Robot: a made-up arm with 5 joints.
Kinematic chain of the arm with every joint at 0, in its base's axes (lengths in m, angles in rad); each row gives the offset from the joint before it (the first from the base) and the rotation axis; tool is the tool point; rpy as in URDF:
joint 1: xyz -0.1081 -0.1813 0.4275 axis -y
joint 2: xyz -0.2 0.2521 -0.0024 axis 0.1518 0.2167 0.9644
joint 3: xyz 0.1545 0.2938 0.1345 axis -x
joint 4: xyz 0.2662 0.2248 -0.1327 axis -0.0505 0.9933 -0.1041
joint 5: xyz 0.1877 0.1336 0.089 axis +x
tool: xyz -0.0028 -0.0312 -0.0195 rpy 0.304 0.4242 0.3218
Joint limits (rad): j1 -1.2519..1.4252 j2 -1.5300..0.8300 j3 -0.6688..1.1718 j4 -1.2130..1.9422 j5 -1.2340..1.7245
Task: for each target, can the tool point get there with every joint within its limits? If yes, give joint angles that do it. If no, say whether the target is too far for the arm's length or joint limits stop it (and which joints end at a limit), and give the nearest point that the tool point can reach.
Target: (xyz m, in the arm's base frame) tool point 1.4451 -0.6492 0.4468
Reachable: no: too far | nearest point 0.5927 -0.3449 0.4362 | short by 0.905 m
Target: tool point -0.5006 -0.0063 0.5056
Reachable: no: joint limits stop it (at a limit: joint 1, joint 2, joint 3, joint 4, joint 5) | nearest point -0.5858 -0.0888 0.7938 | short by 0.312 m
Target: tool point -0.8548 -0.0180 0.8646
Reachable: no: joint limits stop it (at a limit: joint 1, joint 3, joint 5) | nearest point -0.6146 -0.1162 0.8579 | short by 0.260 m
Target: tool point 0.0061 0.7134 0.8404
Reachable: yes | joints 0.9505 0.0369 -0.2620 0.1946 -0.9220
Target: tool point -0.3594 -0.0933 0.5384
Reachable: no: joint limits stop it (at a limit: joint 1, joint 2, joint 3, joint 4) | nearest point -0.5843 -0.0987 0.7931 | short by 0.340 m
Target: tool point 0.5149 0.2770 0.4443
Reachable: yes | joints -0.1200 -0.5857 0.2085 -0.1754 -0.1072
